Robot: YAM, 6 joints.
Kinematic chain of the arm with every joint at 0, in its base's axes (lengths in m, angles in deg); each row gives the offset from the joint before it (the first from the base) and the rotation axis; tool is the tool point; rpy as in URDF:
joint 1: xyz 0 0 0.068 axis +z
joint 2: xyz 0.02 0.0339 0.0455 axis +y
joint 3: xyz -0.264 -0.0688 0 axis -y
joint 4: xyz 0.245 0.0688 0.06 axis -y
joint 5: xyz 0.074 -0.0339 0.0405 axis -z
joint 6: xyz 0.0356 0 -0.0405 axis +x
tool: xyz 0 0 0 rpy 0 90 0
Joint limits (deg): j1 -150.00..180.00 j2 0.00..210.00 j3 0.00..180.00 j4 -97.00..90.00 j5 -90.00..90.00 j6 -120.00..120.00
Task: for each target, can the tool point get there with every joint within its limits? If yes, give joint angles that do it. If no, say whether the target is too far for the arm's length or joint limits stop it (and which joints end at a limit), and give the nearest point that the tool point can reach.
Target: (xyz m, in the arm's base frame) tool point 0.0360 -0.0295 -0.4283
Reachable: no: joint limits stop it (at a limit: joint 2) | nearest point 0.0685 -0.0562 -0.3430 | short by 0.095 m
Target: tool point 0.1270 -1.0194 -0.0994
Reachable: no: too far | nearest point 0.0782 -0.6275 -0.0159 | short by 0.404 m
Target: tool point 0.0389 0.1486 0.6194
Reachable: yes | joints -96.11 36.83 111.79 -4.43 -39.96 74.09
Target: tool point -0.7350 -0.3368 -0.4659
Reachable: no: too far | nearest point -0.4625 -0.2591 -0.2449 | short by 0.359 m
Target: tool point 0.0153 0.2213 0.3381
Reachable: yes | joints 80.09 61.98 60.87 -37.92 -40.36 -60.85
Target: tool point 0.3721 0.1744 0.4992
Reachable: yes | joints 25.27 113.57 109.03 75.13 1.80 57.66
